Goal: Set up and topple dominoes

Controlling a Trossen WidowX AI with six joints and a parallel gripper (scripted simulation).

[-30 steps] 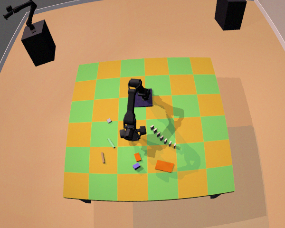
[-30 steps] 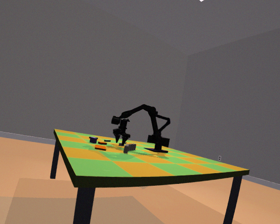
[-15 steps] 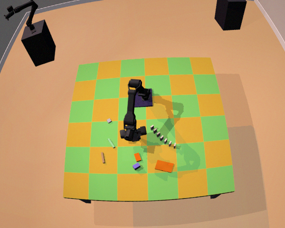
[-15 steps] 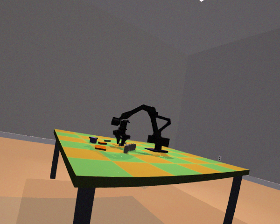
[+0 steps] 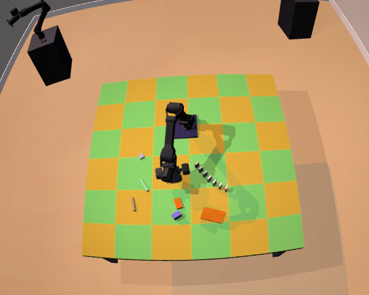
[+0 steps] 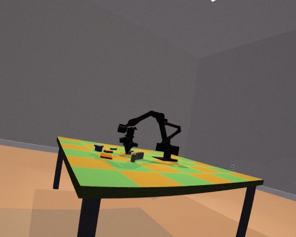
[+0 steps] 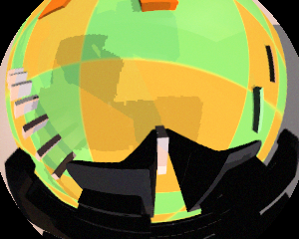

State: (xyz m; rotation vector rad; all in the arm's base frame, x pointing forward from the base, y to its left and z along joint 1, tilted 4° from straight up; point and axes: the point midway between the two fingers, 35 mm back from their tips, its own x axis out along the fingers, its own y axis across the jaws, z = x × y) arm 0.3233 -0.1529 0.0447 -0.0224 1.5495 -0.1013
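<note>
The green bar lies 10 mm ahead of my gripper tip and 180 mm to the right of it. Also, from my gripper tip: grey block: 180 mm behind, 170 mm to the right; purple block: 240 mm ahead, 30 mm to the right, 10 mm above; orange block: 160 mm ahead, 10 mm to the right.
</note>
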